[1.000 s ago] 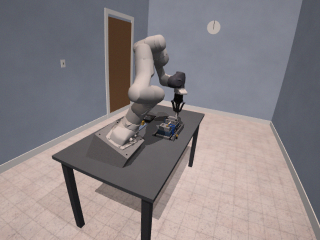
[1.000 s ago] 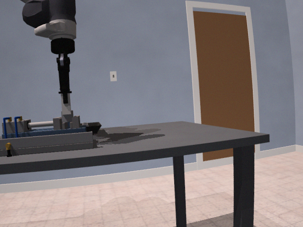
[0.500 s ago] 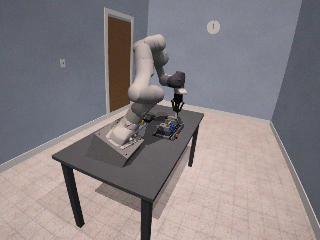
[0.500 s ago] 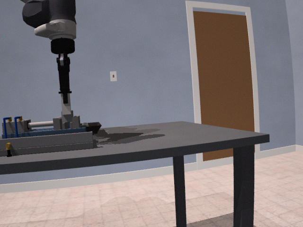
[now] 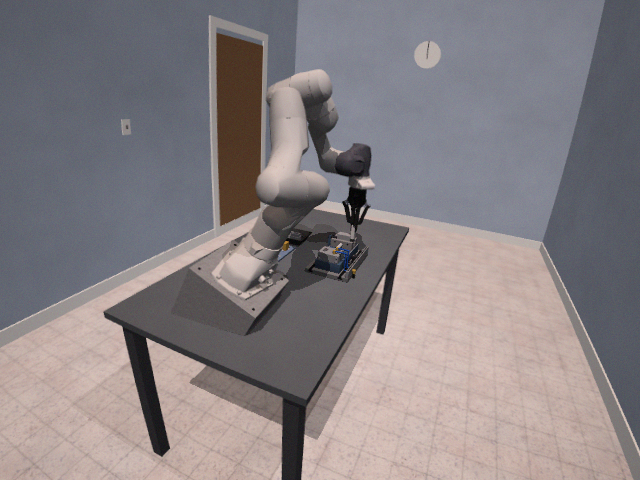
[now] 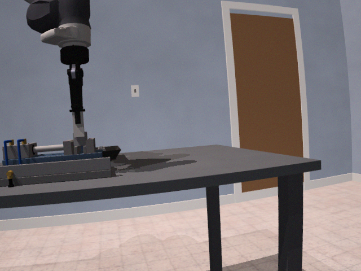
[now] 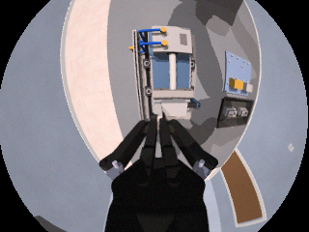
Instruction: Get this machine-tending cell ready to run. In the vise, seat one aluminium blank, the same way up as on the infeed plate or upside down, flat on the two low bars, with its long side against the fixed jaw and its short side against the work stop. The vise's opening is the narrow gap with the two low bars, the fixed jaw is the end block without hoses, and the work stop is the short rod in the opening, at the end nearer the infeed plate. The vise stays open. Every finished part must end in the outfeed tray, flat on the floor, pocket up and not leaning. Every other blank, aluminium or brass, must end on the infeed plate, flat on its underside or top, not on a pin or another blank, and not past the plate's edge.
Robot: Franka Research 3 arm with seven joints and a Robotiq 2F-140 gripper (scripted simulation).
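The work stop is 90 mm to the left of my hand and 50 mm below it. Also, from my hand: vise guard rail 80 mm behind, 50 mm to the right, 100 mm below; vise 70 mm behind, 40 mm to the left, 100 mm below; brass blank 50 mm behind, 320 mm to the left, 110 mm below.
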